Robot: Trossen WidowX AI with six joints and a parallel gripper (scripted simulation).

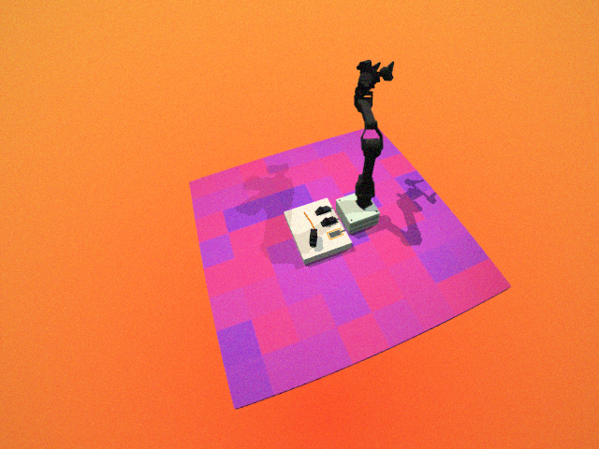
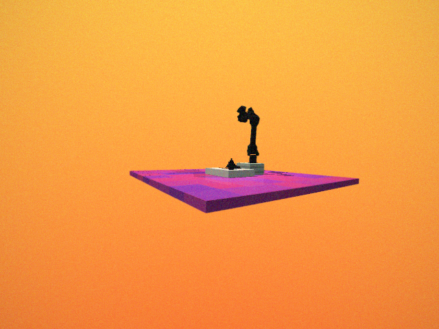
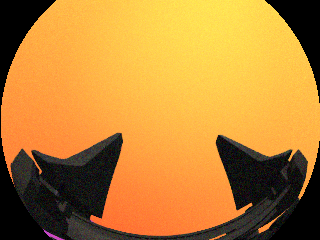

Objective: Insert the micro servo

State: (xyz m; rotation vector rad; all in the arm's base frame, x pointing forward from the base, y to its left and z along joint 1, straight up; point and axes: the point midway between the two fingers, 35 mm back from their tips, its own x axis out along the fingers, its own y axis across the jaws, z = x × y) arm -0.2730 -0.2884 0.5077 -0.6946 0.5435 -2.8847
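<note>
Now: gripper tip 610 mm short of the white robot deck, 590 mm above it and 260 mm to the right of it.
</note>
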